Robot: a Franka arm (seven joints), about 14 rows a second.
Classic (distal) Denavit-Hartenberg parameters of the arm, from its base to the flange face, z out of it. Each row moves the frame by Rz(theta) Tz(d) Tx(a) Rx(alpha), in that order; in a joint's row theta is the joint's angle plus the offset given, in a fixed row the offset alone. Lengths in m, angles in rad.
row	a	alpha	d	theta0
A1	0	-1.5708	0.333	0
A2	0	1.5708	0	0
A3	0.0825	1.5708	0.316	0
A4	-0.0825	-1.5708	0	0
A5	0	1.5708	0.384	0
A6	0.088	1.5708	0	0
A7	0	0	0.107	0
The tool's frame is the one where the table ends.
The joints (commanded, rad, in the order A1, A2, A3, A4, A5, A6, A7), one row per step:
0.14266 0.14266 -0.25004 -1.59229 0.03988 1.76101 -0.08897
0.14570 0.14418 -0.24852 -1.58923 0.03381 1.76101 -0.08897
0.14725 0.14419 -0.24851 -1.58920 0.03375 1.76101 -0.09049
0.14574 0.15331 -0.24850 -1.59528 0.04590 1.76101 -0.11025
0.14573 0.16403 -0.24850 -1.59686 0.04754 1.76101 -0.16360
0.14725 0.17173 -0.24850 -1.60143 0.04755 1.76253 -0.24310
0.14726 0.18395 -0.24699 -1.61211 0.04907 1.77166 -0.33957
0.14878 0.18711 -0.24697 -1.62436 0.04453 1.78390 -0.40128
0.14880 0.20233 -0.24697 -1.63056 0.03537 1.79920 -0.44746
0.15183 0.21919 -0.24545 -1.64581 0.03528 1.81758 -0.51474
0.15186 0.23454 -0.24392 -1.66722 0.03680 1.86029 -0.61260
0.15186 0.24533 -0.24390 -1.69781 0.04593 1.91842 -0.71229
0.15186 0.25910 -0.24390 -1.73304 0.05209 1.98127 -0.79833
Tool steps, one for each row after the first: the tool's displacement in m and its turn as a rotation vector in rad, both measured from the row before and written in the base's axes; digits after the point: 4 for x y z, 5 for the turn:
0.0008 0.0023 0.0005 -0.00628 -0.00086 0.00561
0.0001 0.0009 0.0000 -0.00011 -0.00001 0.00309
0.0014 0.0004 -0.0084 0.01070 0.01380 0.01603
0.0021 0.0004 -0.0072 -0.00043 0.01169 0.05298
0.0013 0.0011 -0.0067 -0.00087 0.01020 0.08082
0.0022 0.0011 -0.0117 0.00112 0.01301 0.09715
0.0005 0.0004 -0.0067 -0.00375 0.00344 0.06370
0.0034 -0.0006 -0.0108 -0.01092 0.00721 0.04825
0.0028 0.0028 -0.0160 -0.00036 0.01451 0.07131
0.0038 0.0007 -0.0160 0.00100 -0.00452 0.09853
0.0028 -0.0001 -0.0162 0.00649 -0.01605 0.09590
0.0020 -0.0005 -0.0197 0.00106 -0.01327 0.08251

